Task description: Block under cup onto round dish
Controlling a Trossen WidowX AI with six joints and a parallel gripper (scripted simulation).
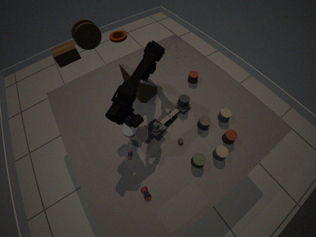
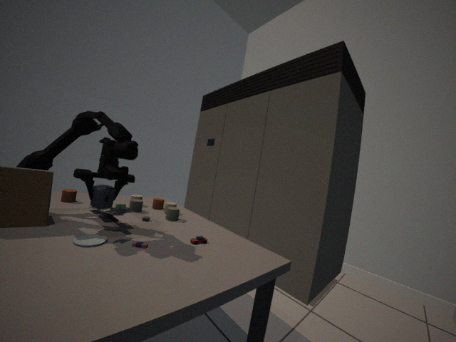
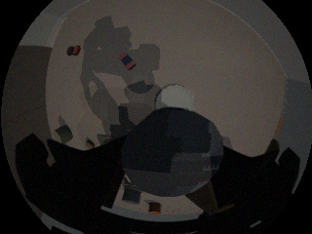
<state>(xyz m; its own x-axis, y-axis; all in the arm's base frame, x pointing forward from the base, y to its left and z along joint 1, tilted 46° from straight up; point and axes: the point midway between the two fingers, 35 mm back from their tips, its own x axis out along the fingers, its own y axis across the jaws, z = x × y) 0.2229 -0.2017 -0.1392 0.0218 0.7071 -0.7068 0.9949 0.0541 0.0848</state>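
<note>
Right now my gripper tip is 90 mm short of the teal block, 100 mm to the right of it and 50 mm above it. Also, from my gripper tip: balance beam: 80 mm ahead, 230 mm to the left, 100 mm below; cup: 20 mm to the right, 10 mm above; round dish: 20 mm behind, 20 mm to the right, 140 mm below.
</note>
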